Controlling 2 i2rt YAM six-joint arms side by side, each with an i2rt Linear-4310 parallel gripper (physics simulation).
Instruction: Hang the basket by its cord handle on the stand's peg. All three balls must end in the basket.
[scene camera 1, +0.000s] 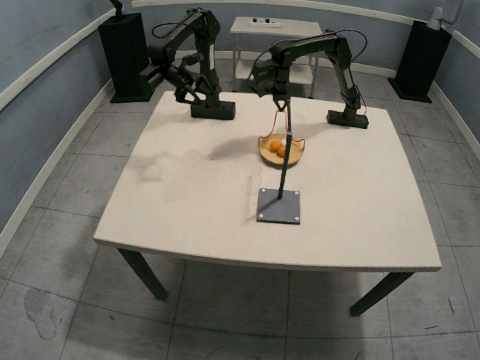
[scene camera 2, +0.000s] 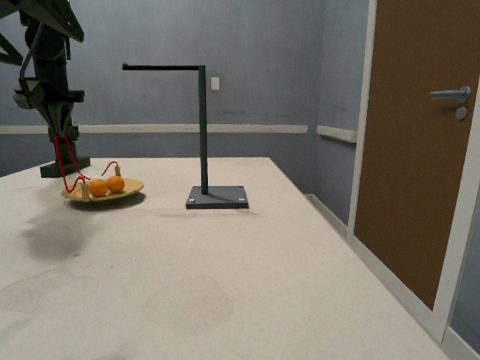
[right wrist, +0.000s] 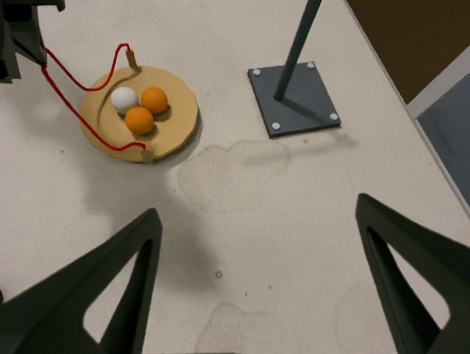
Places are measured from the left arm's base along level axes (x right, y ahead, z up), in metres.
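Where they show: left gripper, fingertip midpoint: (scene camera 1: 281, 111) (scene camera 2: 59, 137) (right wrist: 43, 60); right gripper, fingertip midpoint: (scene camera 1: 208, 100) (scene camera 2: 51, 50) (right wrist: 254, 210); left arm's base, origin of the base link: (scene camera 1: 348, 118) (scene camera 2: 67, 164); right arm's base, origin of the base link: (scene camera 1: 212, 105).
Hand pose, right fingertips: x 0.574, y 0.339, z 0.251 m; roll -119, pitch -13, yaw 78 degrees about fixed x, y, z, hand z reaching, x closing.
Things, the pixels of their top centre, and the offset from my right fingertips. "pt": a spot on its surface instead. Level surfaces: height alone.
- round tan basket, middle of its top: (right wrist: 136, 95) (scene camera 2: 102, 174) (scene camera 1: 281, 141) dx -0.255, dy -0.070, dz -0.213 m
- red cord handle, surface spot: (right wrist: 67, 104) (scene camera 1: 274, 121) pt dx -0.220, dy -0.146, dz -0.175 m
- white ball, middle of its top: (right wrist: 121, 92) dx -0.270, dy -0.090, dz -0.219 m
- horizontal peg, surface spot: (scene camera 2: 160, 67) pt dx -0.253, dy +0.074, dz +0.015 m
- pale table, its level: dz -0.273 m
The round tan basket (scene camera 1: 270, 157) (scene camera 2: 131, 188) (right wrist: 172, 135) has a red cord handle (scene camera 1: 274, 123) (scene camera 2: 59, 155) (right wrist: 67, 104). Two orange balls (scene camera 2: 98, 187) (right wrist: 139, 120) and a white ball (right wrist: 124, 100) lie in it. My left gripper (scene camera 1: 281, 106) (scene camera 2: 60, 134) (right wrist: 43, 60) is shut on the cord above the basket; whether the basket touches the table is unclear. The stand (scene camera 1: 279, 212) (scene camera 2: 203, 125) (right wrist: 310, 102) has a horizontal peg (scene camera 2: 160, 67) at its top; the cord is off it. My right gripper (scene camera 1: 206, 98) (right wrist: 254, 210) is open and empty, away from the basket.
Everything stands on a pale table (scene camera 1: 200, 215) (scene camera 2: 280, 280) (right wrist: 235, 240). In scene camera 1, a small white table (scene camera 1: 275, 27) is at the back and dark pedestals stand at both sides. A brown door (scene camera 2: 415, 165) is at the right of scene camera 2.
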